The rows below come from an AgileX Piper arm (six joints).
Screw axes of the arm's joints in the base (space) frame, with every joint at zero. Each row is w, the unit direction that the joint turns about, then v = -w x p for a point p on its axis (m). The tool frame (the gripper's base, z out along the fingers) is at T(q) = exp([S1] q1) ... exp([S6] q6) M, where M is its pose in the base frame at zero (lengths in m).
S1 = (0, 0, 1, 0, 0, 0)
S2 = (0, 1, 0, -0.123, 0, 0)
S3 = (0, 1, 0, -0.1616, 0, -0.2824)
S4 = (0.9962, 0, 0.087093, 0, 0.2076, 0)
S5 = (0, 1, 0, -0.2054, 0, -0.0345)
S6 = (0.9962, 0, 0.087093, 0, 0.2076, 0)
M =
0.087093 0 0.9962 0.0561
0 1 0 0
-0.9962 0 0.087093 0.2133
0 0 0 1
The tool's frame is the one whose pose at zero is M.
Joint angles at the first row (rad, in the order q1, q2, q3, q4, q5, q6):
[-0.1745, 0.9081, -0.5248, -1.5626, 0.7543, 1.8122]
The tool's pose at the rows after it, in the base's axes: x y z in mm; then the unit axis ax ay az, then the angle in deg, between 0 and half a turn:
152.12 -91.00 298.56 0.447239 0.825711 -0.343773 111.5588
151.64 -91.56 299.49 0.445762 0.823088 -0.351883 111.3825
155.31 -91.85 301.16 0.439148 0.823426 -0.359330 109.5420
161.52 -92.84 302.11 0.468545 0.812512 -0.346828 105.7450
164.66 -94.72 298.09 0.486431 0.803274 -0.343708 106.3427
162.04 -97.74 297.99 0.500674 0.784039 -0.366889 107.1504
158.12 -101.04 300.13 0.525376 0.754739 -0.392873 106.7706
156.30 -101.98 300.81 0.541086 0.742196 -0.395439 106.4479
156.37 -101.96 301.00 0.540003 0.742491 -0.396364 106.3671
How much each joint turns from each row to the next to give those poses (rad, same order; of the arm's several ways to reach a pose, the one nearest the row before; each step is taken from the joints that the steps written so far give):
[0.0000, 0.0000, -0.0001, -0.0141, 0.0142, 0.0000]
[0.0000, 0.0000, 0.0000, -0.0121, 0.0100, 0.0021]
[0.0000, 0.0131, 0.0001, -0.0643, -0.0022, 0.0520]
[0.0000, 0.0281, -0.0001, -0.0913, 0.0099, 0.1575]
[0.0000, 0.0262, 0.0000, 0.0011, 0.0208, 0.0411]
[0.0000, 0.0081, 0.0001, 0.0083, 0.0554, 0.0000]
[0.0000, 0.0058, -0.0001, -0.0094, 0.0724, 0.0319]
[0.0000, -0.0003, 0.0001, 0.0027, 0.0230, 0.0217]
[0.0000, 0.0000, 0.0000, -0.0027, 0.0001, 0.0000]

